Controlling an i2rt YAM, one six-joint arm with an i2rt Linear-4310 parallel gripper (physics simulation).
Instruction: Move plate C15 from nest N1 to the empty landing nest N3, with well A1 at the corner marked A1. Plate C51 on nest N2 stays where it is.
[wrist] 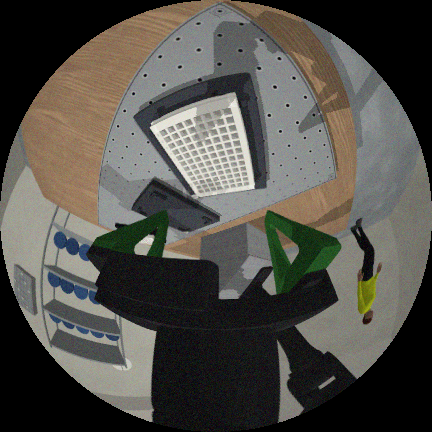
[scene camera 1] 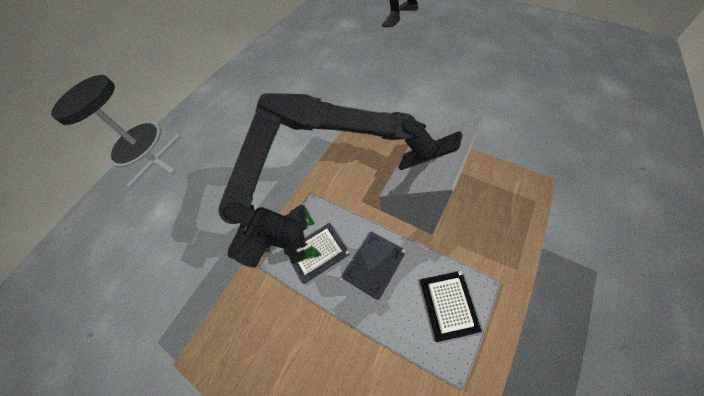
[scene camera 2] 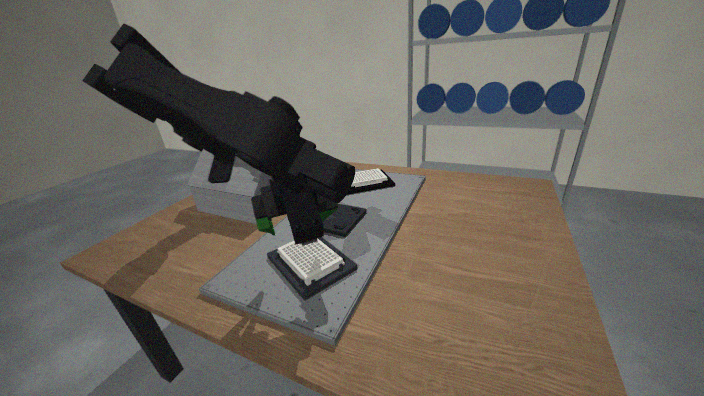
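Observation:
A white well plate (scene camera 1: 327,247) (scene camera 2: 307,257) (wrist: 210,150) sits in a dark nest (scene camera 1: 325,264) (scene camera 2: 309,291) (wrist: 251,125) at the arm's end of the board. The empty dark nest (scene camera 1: 374,265) (scene camera 2: 346,220) (wrist: 175,205) is in the middle. Another white plate (scene camera 1: 451,306) (scene camera 2: 371,177) sits in the black far nest (scene camera 1: 432,310) (scene camera 2: 372,188). No plate code is readable, so I cannot tell which is C15. Small white tags mark nest corners in scene camera 1. My gripper (scene camera 1: 310,233) (scene camera 2: 296,220) (wrist: 216,215) is open and empty, above the near plate and apart from it.
The nests stand on a grey perforated board (scene camera 1: 395,345) (scene camera 2: 240,290) on a wooden table (scene camera 1: 280,330) (scene camera 2: 475,280). A grey box (scene camera 1: 415,210) (scene camera 2: 225,197) under the arm's base stands beside the board. A stool (scene camera 1: 85,100) and a person (scene camera 1: 393,12) (wrist: 367,295) are beyond the table.

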